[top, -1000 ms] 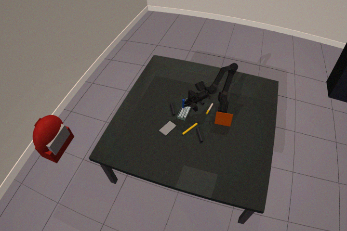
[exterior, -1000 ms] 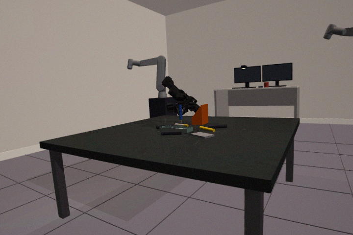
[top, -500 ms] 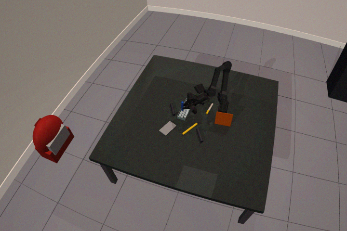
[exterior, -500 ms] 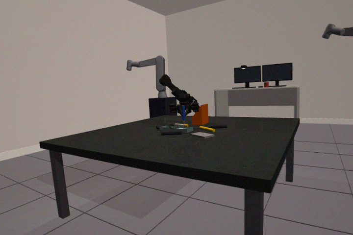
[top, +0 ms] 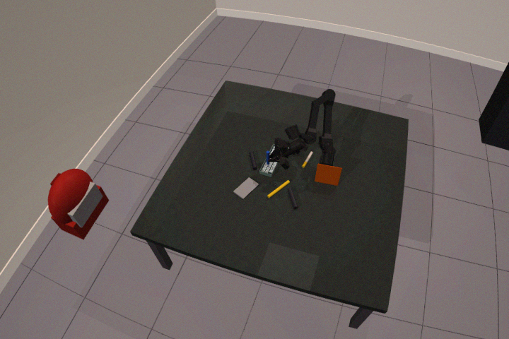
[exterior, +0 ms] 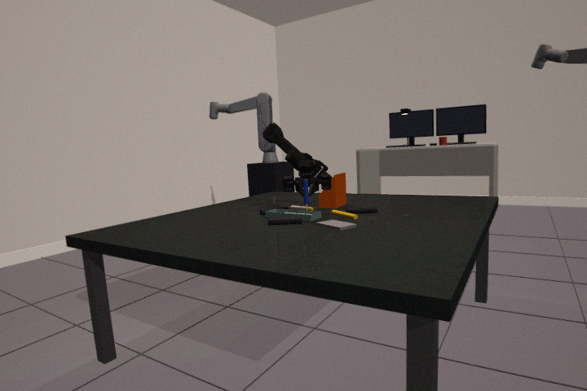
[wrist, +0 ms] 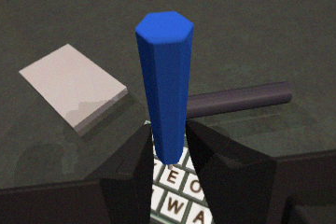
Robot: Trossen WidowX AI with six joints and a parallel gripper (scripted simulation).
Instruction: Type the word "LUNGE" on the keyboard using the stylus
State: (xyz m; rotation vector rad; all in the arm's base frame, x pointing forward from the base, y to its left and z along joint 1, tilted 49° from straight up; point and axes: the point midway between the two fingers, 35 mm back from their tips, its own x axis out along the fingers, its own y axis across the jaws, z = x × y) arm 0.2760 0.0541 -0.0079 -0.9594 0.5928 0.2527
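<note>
Now: the L key 80 mm to the right of my gripper tip and 80 mm below it. The rest, counted from my gripper tip: blue stylus 20 mm below; yellow marker 100 mm behind, 110 mm to the left, 80 mm below; grey pad 70 mm ahead, 150 mm to the left, 90 mm below.
</note>
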